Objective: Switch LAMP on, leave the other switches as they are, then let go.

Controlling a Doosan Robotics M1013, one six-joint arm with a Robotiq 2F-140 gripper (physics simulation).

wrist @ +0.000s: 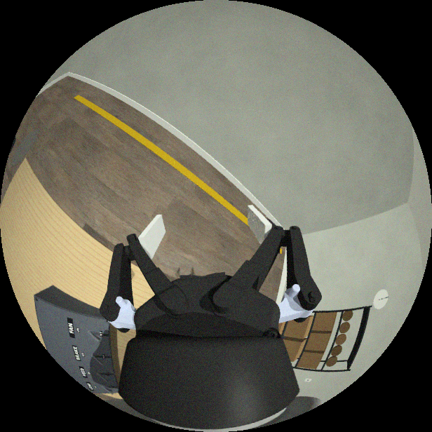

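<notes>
The grey switch panel (52, 320) is at the lower left of the wrist view, on the light wooden table. The labels FAN (70, 327), BRAKE (76, 352) and FEED (83, 372) show on it. A further label near the panel's lower end is too small to read surely. A dark shadow lies over part of the panel, and the gripper body covers some of its right side. I cannot make out the LAMP label or how its switch stands. My gripper (204, 219) is open, with its pads wide apart and nothing between them. It points away from the panel, toward the floor and wall.
The light wooden table (30, 225) curves along the left. Beyond it are a brown floor (115, 170) with a yellow line (170, 160) and a grey wall (300, 100). A black-framed rack (362, 335) with brown boxes and round things stands at the lower right.
</notes>
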